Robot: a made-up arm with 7 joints. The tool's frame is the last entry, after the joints.
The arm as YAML. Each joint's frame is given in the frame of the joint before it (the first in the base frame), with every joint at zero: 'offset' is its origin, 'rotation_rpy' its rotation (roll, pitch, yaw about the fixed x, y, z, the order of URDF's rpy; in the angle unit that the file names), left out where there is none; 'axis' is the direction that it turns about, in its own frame. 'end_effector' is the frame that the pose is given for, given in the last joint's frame.
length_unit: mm
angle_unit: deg
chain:
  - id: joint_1
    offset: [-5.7, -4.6, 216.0]
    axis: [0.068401, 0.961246, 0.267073]
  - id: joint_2
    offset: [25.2, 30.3, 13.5]
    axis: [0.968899, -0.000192, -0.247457]
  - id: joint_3
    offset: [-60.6, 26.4, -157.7]
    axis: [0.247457, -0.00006, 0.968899]
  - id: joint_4
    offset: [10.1, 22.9, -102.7]
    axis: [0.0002, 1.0, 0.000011]
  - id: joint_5
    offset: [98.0, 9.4, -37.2]
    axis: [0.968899, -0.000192, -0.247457]
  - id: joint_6
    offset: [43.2, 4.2, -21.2]
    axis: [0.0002, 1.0, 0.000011]
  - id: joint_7
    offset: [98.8, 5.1, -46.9]
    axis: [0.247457, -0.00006, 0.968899]
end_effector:
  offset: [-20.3, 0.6, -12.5]
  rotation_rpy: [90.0, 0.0, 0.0]
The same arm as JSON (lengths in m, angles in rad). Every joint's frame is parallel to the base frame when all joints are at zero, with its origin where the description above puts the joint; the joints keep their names.
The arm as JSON. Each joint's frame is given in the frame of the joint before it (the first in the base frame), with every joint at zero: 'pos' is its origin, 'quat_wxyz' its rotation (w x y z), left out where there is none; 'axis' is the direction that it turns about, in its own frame. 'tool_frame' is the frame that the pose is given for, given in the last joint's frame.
{"length_unit": "m", "angle_unit": "rad", "joints": [
  {"joint": "joint_1", "pos": [-0.0057, -0.0046, 0.216], "axis": [0.068403, 0.961235, 0.26711]},
  {"joint": "joint_2", "pos": [0.0252, 0.0303, 0.0135], "axis": [0.968889, -0.0002, -0.247497]},
  {"joint": "joint_3", "pos": [-0.0606, 0.0264, -0.1577], "axis": [0.247497, -0.0001, 0.968889]},
  {"joint": "joint_4", "pos": [0.0101, 0.0229, -0.1027], "axis": [0.0002, 1.0, 0.0]},
  {"joint": "joint_5", "pos": [0.098, 0.0094, -0.0372], "axis": [0.968889, -0.0002, -0.247497]},
  {"joint": "joint_6", "pos": [0.0432, 0.0042, -0.0212], "axis": [0.0002, 1.0, 0.0]},
  {"joint": "joint_7", "pos": [0.0988, 0.0051, -0.0469], "axis": [0.247497, -0.0001, 0.968889]}
], "tool_frame": {"pos": [-0.0203, 0.0006, -0.0125], "quat_wxyz": [0.707107, 0.707107, 0.0, 0.0]}}

